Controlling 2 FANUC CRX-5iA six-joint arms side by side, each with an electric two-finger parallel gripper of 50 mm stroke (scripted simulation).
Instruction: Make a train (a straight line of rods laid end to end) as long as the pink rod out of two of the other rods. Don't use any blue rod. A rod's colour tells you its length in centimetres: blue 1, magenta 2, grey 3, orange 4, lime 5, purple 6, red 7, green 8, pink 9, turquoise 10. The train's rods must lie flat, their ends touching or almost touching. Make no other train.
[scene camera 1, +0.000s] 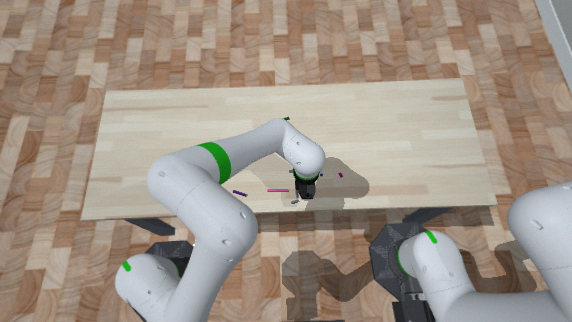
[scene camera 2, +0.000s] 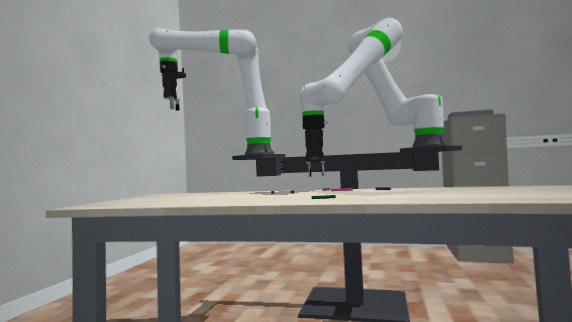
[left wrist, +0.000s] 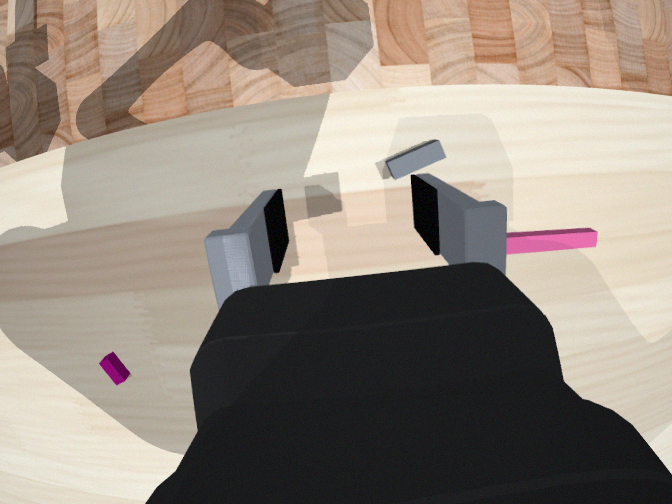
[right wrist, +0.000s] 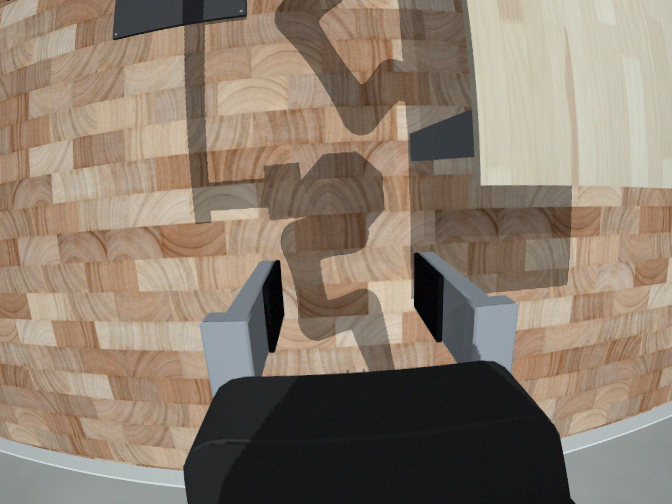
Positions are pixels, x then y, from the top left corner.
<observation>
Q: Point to my left gripper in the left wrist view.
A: At 349, 208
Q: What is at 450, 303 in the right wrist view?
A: My right gripper.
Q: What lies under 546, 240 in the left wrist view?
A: A pink rod.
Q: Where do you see a grey rod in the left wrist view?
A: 426, 154
</observation>
